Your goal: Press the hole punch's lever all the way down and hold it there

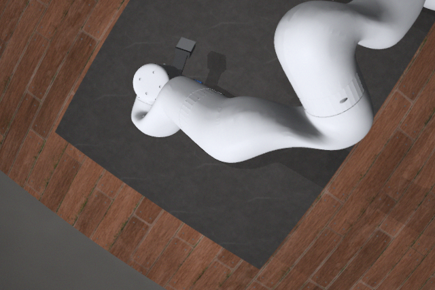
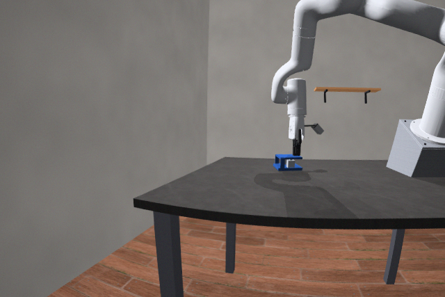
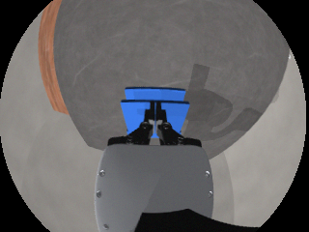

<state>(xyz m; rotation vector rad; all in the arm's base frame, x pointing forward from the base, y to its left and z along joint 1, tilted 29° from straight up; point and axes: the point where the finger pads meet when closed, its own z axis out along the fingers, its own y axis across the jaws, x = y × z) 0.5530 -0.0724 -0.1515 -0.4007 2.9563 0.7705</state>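
My hand is 40 mm short of the blue hole punch, 40 mm above it and 10 mm to the right of it.
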